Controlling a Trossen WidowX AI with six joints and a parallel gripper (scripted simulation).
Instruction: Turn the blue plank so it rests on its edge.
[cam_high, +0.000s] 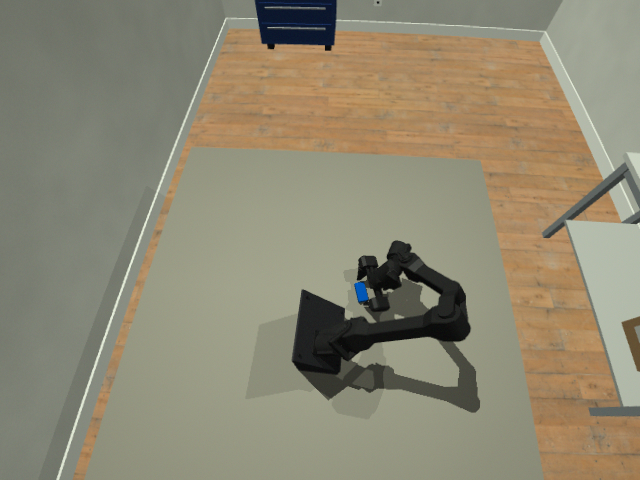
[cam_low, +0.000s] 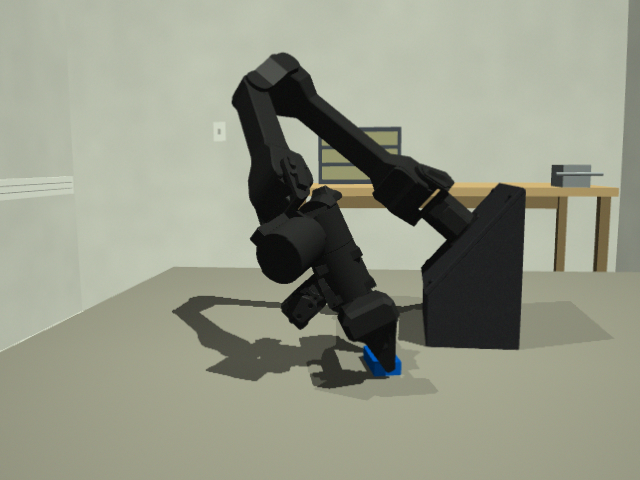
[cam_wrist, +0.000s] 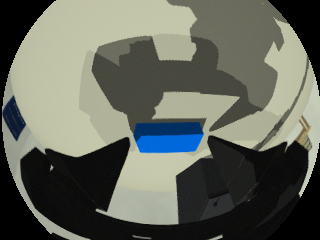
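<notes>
The blue plank is 30 mm below my hand and 10 mm to the left of it.
</notes>
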